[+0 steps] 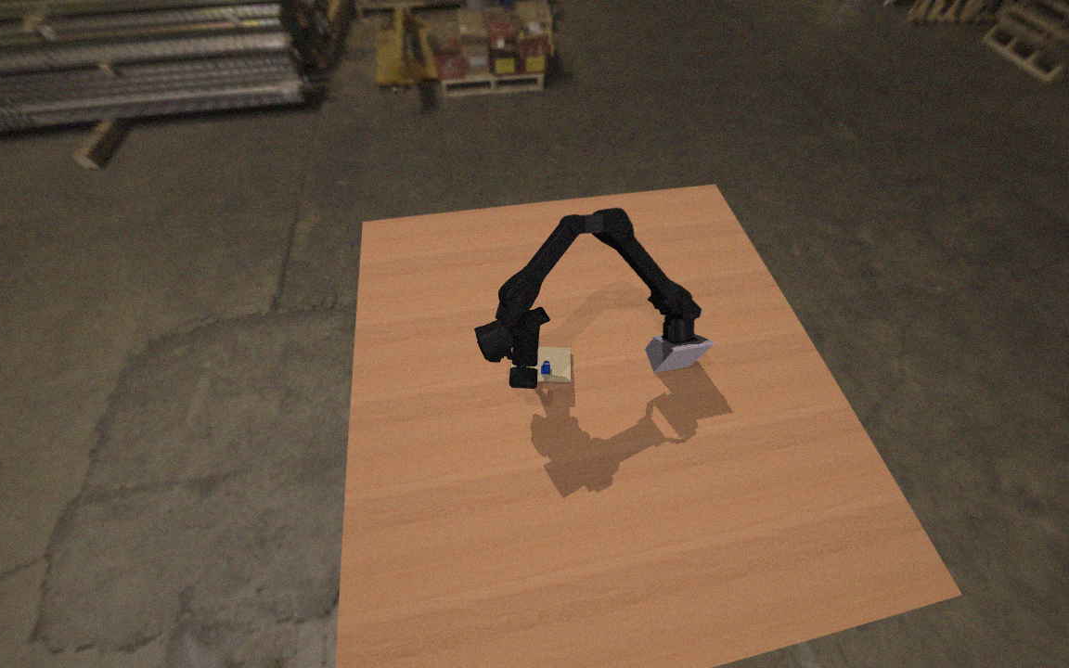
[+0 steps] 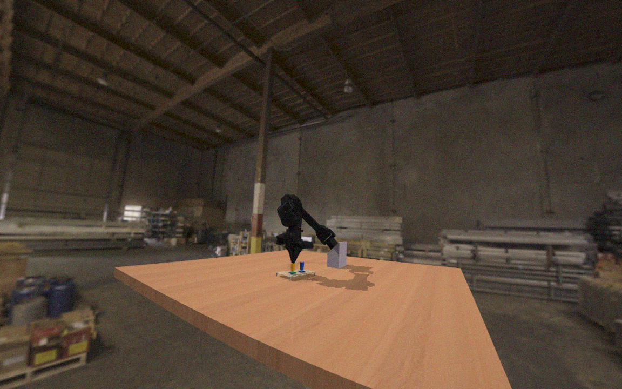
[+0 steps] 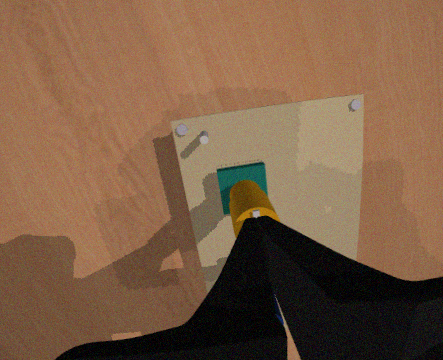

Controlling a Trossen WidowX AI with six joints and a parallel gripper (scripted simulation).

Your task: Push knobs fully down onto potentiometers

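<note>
The orange knob lies 1 cm below my gripper tip. Also, from my gripper tip: blue knob 5 cm behind, 1 cm to the left, 1 cm below.
</note>
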